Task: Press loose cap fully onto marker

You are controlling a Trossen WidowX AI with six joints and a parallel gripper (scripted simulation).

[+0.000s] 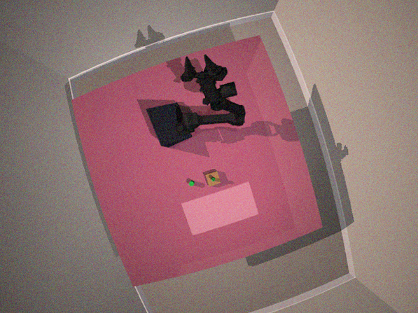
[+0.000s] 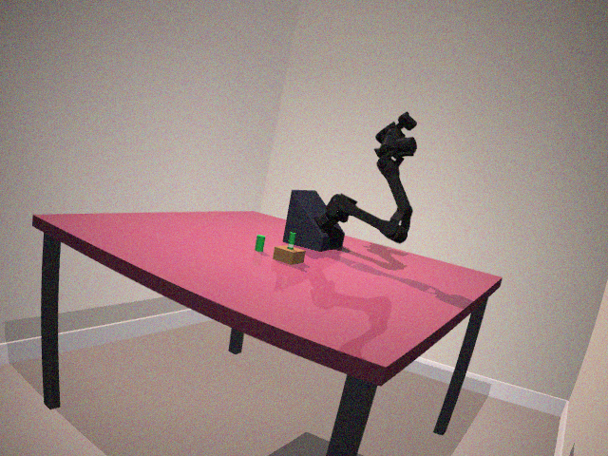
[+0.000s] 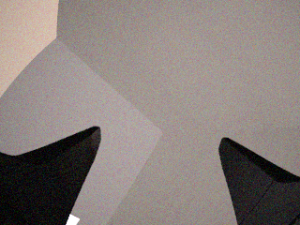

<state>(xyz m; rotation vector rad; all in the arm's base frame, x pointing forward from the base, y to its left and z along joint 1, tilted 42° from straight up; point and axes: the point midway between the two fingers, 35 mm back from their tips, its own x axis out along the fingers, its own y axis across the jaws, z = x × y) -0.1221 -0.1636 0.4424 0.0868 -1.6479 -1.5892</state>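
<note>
Right now the green cap is 520 mm below my gripper tip, 470 mm ahead of it and 230 mm to the right of it. From my gripper tip the other things lie so: tan holder block (520 mm below, 480 mm ahead, 110 mm to the right).
</note>
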